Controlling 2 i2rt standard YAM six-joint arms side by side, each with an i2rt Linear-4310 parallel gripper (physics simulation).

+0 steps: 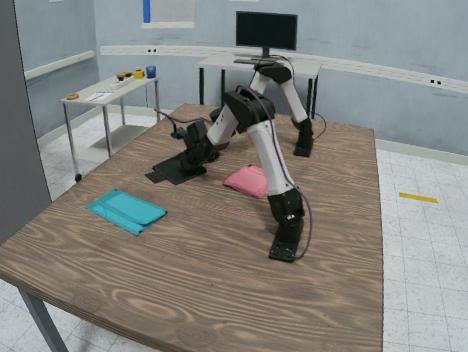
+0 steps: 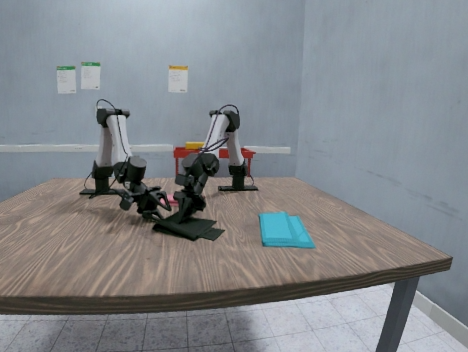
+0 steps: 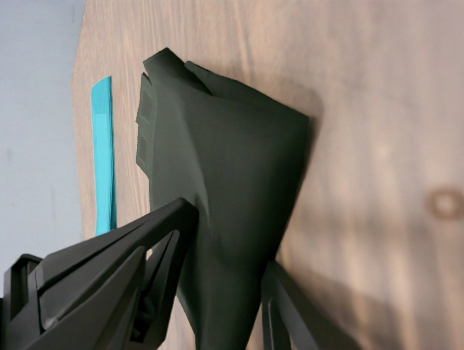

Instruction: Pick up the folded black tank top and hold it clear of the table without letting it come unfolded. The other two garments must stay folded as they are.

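The folded black tank top [image 1: 175, 170] [image 2: 187, 228] [image 3: 240, 150] lies on the table, with a narrow strip sticking out at one end. My left gripper [image 1: 192, 170] [image 2: 187, 216] points down at the rear part of the tank top; its fingers blend into the dark cloth, so their opening cannot be told. My right gripper [image 2: 159, 213] [image 3: 207, 263] is low at the side of the tank top, fingers apart, one over the cloth and the other at its lower edge. The teal garment [image 1: 127, 211] [image 2: 280, 230] [image 3: 103, 160] lies folded. The pink garment [image 1: 247, 181] [image 2: 172, 200] lies folded, partly hidden by an arm.
The wooden table [image 1: 200, 285] [image 2: 125, 270] carries both arms. The teal garment is beside the left gripper, and the pink one is behind the grippers, near the arm bases. A side table [image 1: 100, 95] and a desk with a monitor [image 1: 266, 31] stand beyond the table.
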